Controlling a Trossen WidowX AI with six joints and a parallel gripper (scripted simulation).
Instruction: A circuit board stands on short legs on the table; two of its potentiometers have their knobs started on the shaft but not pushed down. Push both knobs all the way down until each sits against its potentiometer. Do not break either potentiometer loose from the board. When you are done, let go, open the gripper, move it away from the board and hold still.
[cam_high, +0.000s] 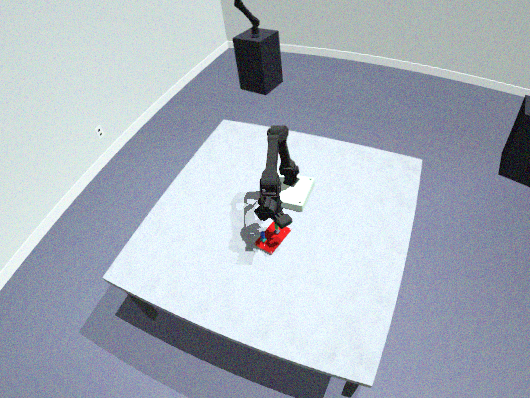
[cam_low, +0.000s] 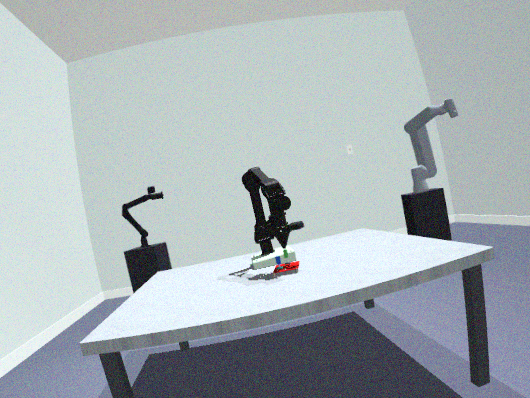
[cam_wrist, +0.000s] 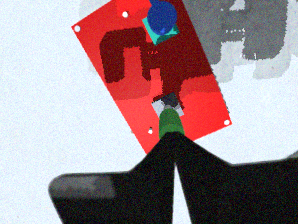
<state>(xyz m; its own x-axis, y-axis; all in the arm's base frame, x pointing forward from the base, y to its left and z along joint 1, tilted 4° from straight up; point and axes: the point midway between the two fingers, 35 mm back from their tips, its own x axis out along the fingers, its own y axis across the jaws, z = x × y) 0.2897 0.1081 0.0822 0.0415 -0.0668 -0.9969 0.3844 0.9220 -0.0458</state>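
The green knob lies 2 cm below my gripper tip. Also, from my gripper tip: blue knob: 7 cm ahead, 3 cm to the right, 3 cm below.
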